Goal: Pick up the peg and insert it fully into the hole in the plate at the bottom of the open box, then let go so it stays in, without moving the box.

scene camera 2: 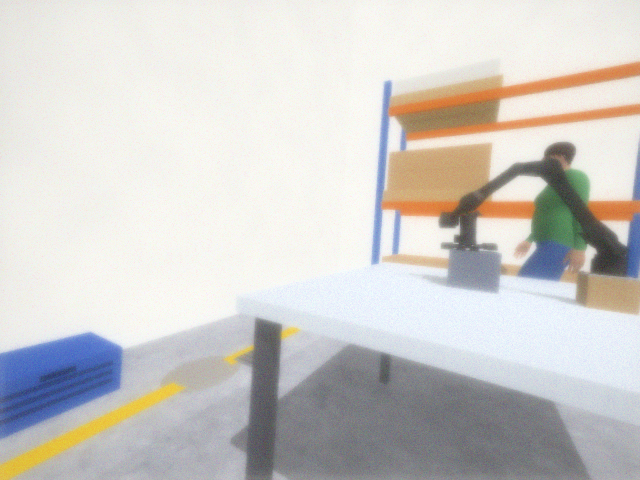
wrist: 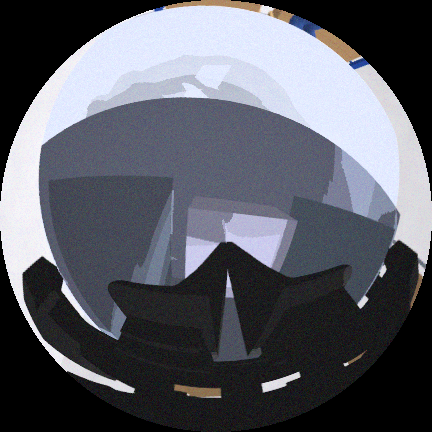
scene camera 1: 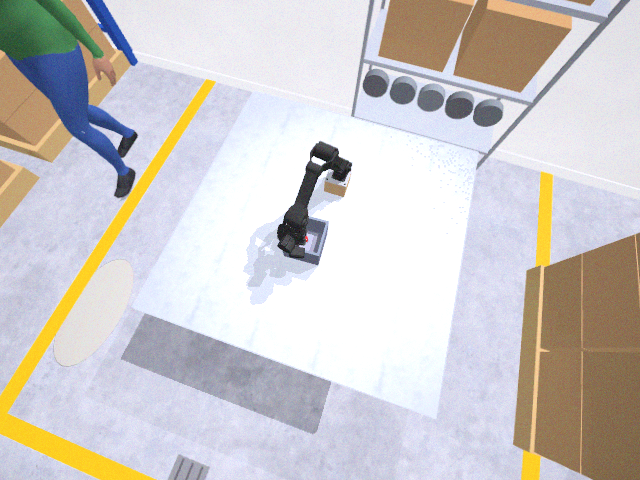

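Seen in the pictures: gripper, fingertip midpoint: (wrist: 225, 247) (scene camera 1: 300, 241); arm's base, link origin: (scene camera 2: 608, 275) (scene camera 1: 340, 174).
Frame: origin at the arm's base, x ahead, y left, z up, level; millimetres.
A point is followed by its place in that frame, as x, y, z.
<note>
My gripper (scene camera 2: 468, 250) (wrist: 225, 247) {368, -42, -32} is shut with its fingertips together and no peg between them. It points down over the open grey-blue box (scene camera 1: 323, 238) {341, 55, 38} (scene camera 2: 474, 272) {335, 57, -34} (wrist: 200, 135); in scene camera 2 its fingers are at about the height of the box rim. The pale plate (wrist: 257, 235) {343, -52, -41} shows at the bottom of the box, partly behind the fingertips. A small red part of the peg (scene camera 1: 306, 238) {351, -18, -12} shows inside the box beside the hand in scene camera 1. The peg does not show in the wrist view, and I cannot tell how it stands. The hole is not visible.
The white table (scene camera 1: 382, 289) {409, 367, -98} (scene camera 2: 361, 304) {533, 544, -99} carries the box and, near the arm's base, a small brown block (scene camera 1: 336, 189) {53, 7, -47} (scene camera 2: 612, 292) {-1, 45, -45}. The arm (scene camera 1: 306, 191) {307, -30, 304} (scene camera 2: 573, 204) {90, 6, 209} reaches from the base to the box. A person (scene camera 1: 62, 87) (scene camera 2: 560, 206) is beyond the table.
</note>
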